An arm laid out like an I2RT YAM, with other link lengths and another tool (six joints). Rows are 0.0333 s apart.
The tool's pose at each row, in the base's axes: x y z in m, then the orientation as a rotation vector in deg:
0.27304 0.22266 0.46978 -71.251 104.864 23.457
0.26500 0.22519 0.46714 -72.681 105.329 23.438
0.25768 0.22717 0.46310 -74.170 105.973 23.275
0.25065 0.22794 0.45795 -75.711 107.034 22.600
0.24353 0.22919 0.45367 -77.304 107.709 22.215
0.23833 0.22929 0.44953 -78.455 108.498 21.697
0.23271 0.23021 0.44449 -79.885 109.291 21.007
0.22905 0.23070 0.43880 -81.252 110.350 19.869
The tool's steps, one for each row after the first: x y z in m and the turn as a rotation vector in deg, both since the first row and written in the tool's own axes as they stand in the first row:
0.00166 0.00866 -0.00056 -0.844 0.978 -0.520
0.00467 0.01670 -0.00034 -1.656 2.167 -1.027
0.00924 0.02416 -0.00016 -2.237 3.858 -1.531
0.01284 0.03175 -0.00020 -2.976 5.188 -2.137
0.01676 0.03712 -0.00020 -3.409 6.454 -2.506
0.02097 0.04339 0.00068 -3.893 7.900 -3.065
0.02569 0.04788 0.00256 -4.114 9.661 -3.611

